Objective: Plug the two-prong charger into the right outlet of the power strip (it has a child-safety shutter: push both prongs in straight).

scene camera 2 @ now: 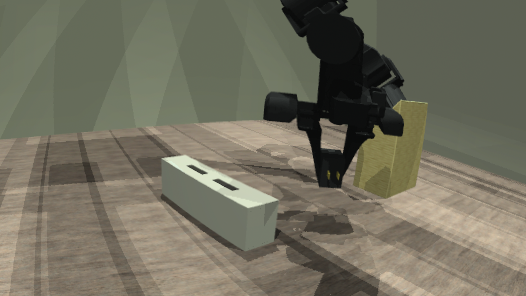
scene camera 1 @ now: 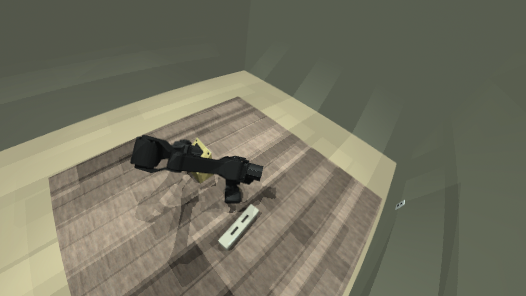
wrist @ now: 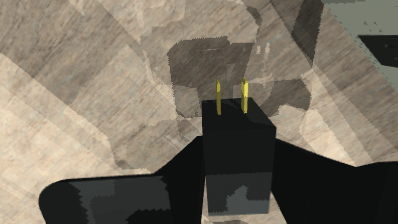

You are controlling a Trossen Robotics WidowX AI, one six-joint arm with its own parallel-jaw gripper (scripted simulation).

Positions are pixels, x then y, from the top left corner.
Scene:
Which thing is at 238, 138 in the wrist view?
A two-prong charger.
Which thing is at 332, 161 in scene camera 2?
A two-prong charger.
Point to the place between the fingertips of the gripper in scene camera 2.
329, 175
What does the gripper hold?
A two-prong charger.

